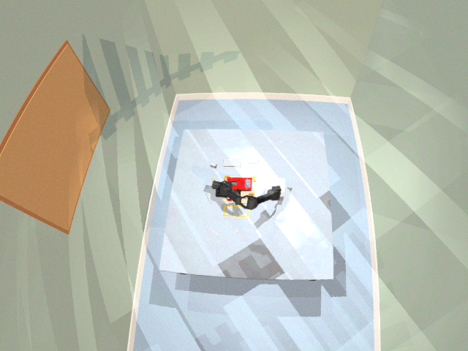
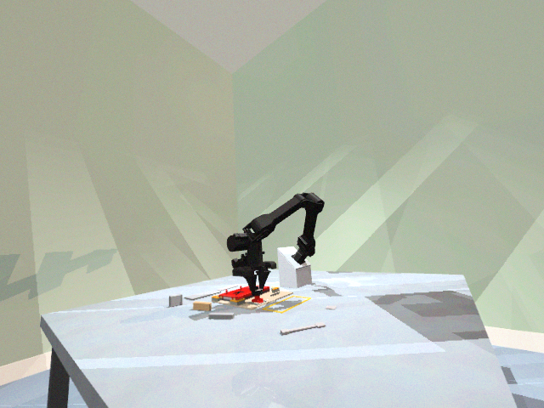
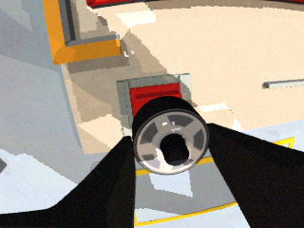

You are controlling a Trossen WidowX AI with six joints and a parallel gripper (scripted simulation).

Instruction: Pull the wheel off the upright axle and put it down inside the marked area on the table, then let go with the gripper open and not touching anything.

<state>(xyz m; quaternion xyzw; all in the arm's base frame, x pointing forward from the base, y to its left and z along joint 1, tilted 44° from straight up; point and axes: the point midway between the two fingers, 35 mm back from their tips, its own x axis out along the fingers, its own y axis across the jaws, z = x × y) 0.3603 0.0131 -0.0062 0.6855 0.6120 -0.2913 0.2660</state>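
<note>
My gripper tip is now 1 cm above the axle. From my gripper tip the other things lie so: wheel right at my gripper tip; then tan block 13 cm ahead, 15 cm to the right, 3 cm below; then thin rod 14 cm ahead, 25 cm to the left, 4 cm below.
</note>
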